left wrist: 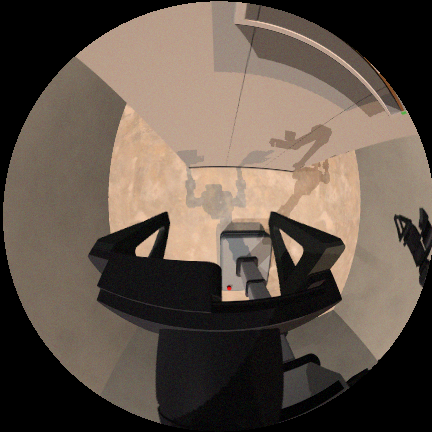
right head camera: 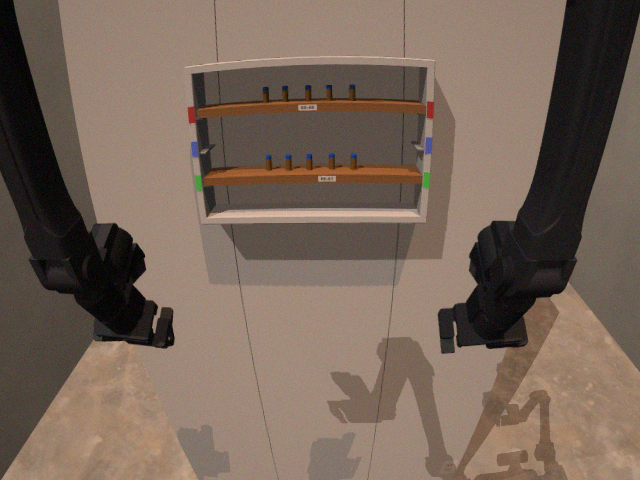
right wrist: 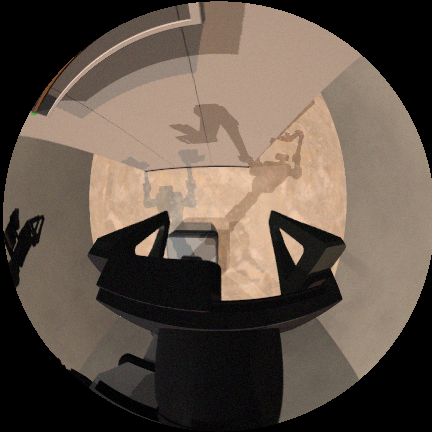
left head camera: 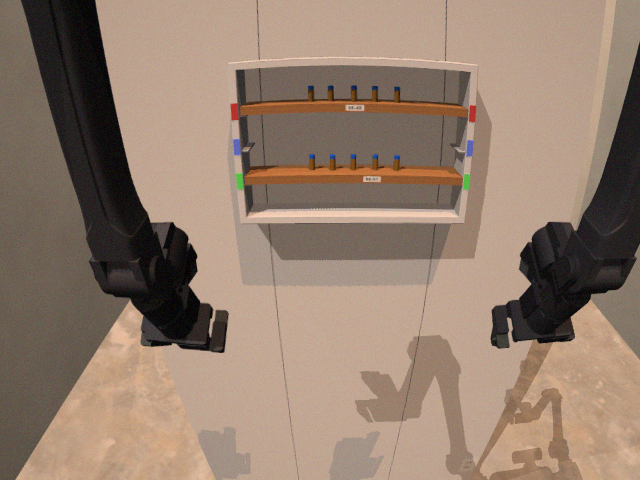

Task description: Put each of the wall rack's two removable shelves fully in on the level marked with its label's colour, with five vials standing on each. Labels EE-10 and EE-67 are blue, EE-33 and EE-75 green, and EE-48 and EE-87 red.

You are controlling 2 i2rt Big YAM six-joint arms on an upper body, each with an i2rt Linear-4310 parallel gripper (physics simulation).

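Places are measured from the left arm's base along level axes (x ahead, y left, z up), in metres.
Where they show: left gripper, fingertip midpoint: (left wrist: 218,216) (right head camera: 149,339) (right wrist: 41,216) (left head camera: 197,343); right gripper, fingertip midpoint: (left wrist: 396,215) (right head camera: 469,343) (right wrist: 218,215) (left head camera: 516,339).
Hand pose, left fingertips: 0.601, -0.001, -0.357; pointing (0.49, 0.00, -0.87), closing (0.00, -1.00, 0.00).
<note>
After its pixels a point has its place, as x, y, z.
The upper shelf (left head camera: 289,109) @(0.911, -0.144, -0.034) (right head camera: 248,110) @(0.911, -0.154, -0.033), labelled EE-48, lies level at the red marks inside the wall rack (left head camera: 351,217) @(0.910, -0.266, -0.268) (right head camera: 310,217) @(0.910, -0.271, -0.268) (left wrist: 240,14). The lower shelf (left head camera: 310,179) @(0.911, -0.181, -0.183) (right head camera: 268,179) @(0.911, -0.187, -0.182), labelled EE-67, lies level at the green marks. Several blue-capped brown vials stand upright in a row on each shelf. The head views do not settle how deep either shelf sits. My left gripper (left head camera: 183,335) @(0.601, 0.000, -0.357) (right head camera: 134,333) @(0.601, 0.000, -0.357) (left wrist: 218,216) @(0.601, 0.000, -0.357) is open and empty, below and left of the rack. My right gripper (left head camera: 535,330) (right head camera: 483,335) @(0.601, -0.548, -0.357) (right wrist: 218,215) @(0.601, -0.548, -0.357) is open and empty, below and right.
At the blue level, between the shelves, small side brackets (left head camera: 248,147) @(0.937, -0.051, -0.116) (right head camera: 207,149) @(0.937, -0.052, -0.116) stick inward from the rack's side walls. The rack hangs on a beige panelled wall (left head camera: 351,310) @(0.988, -0.274, -0.575) (right head camera: 310,310) @(0.989, -0.257, -0.575). Grey walls stand at both sides. Arm shadows fall on the wall and floor.
</note>
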